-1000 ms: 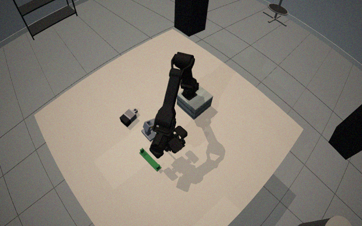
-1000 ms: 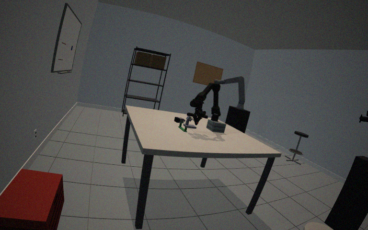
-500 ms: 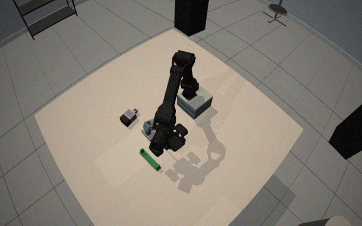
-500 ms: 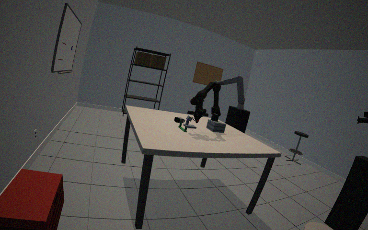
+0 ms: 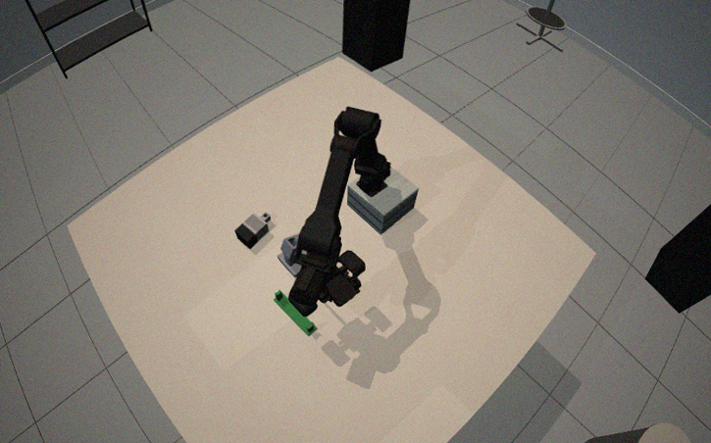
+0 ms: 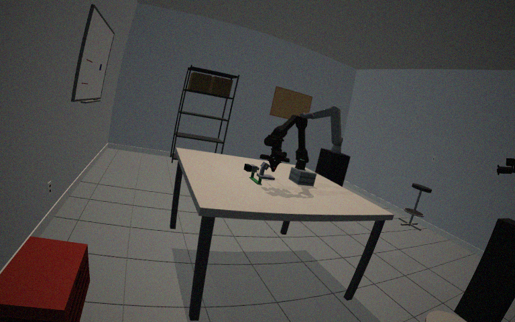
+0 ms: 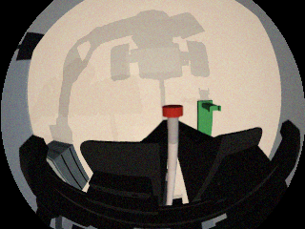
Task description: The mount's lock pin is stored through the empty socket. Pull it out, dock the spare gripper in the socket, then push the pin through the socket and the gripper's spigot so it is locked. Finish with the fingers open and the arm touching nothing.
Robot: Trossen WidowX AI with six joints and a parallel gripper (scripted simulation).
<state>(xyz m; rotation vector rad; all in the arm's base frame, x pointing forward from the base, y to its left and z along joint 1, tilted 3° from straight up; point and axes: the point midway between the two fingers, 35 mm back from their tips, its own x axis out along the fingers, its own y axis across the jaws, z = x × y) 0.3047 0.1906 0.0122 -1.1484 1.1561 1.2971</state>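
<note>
My gripper tip is 80 mm short of the green bracket, 70 mm above it and 60 mm to the left of it. From my gripper tip the other things lie so: grey mount (180 mm to the right, 40 mm below, 30 mm behind); spare gripper (330 mm to the right, 70 mm below, 20 mm ahead).
</note>
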